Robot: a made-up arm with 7 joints. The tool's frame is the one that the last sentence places.
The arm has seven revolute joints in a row. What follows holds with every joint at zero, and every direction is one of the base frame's.
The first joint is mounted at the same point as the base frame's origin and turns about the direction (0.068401, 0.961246, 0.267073), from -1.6 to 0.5 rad.
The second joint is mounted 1 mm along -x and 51 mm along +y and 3 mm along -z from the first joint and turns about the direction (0.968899, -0.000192, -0.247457), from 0 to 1.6 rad.
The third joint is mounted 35 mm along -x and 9 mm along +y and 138 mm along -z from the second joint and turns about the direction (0.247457, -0.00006, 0.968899), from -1.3 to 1.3 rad.
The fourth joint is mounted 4 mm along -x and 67 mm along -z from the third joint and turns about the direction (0.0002, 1, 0.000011), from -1.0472 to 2.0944 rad.
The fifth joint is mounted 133 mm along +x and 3 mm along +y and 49 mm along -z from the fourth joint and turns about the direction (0.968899, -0.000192, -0.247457), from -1.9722 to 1.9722 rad.
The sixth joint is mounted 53 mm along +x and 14 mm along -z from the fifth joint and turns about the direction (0.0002, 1, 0.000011), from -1.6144 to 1.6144 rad.
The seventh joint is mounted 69 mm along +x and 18 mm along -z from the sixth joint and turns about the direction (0.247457, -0.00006, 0.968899), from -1.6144 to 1.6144 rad.
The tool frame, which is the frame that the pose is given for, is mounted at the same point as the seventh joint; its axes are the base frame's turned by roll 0, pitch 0.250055 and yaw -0.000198 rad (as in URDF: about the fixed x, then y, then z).
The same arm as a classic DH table. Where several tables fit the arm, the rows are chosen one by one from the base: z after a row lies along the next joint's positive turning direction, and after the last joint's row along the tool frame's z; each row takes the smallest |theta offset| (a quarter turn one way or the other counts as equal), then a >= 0, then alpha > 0; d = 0 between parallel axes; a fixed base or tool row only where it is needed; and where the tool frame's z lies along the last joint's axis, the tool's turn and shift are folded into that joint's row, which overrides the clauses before.
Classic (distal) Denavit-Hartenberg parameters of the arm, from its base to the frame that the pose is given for. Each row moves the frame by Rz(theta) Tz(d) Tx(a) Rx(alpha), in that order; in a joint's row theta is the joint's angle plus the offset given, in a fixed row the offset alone. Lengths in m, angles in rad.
base (fixed): d 0; theta offset -0.071; a 0; alpha -1.3004
joint 1: d 0.0482; theta offset -1.3111; a -0.0171; alpha -1.5708
joint 2: d 0; theta offset 1.2915; a -0.009; alpha 1.5708
joint 3: d -0.2083; theta offset 1.5708; a 0.0127; alpha -1.5708
joint 4: d 0.003; theta offset 1.5708; a 0.0146; alpha 1.5708
joint 5: d 0.1958; theta offset 0; a 0.0004; alpha -1.5708
joint 6: d 0; theta offset -1.5708; a 0.0713; alpha 1.5708
joint 7: d -0.0004; theta offset 0; a 0; alpha 0
Joint limits (rad, base to tool): -1.6..0.5 0..1.6 -1.3..1.3 -1.0472..2.0944 -1.9722..1.9722 -1.6144..1.6144 -1.6144..1.6144

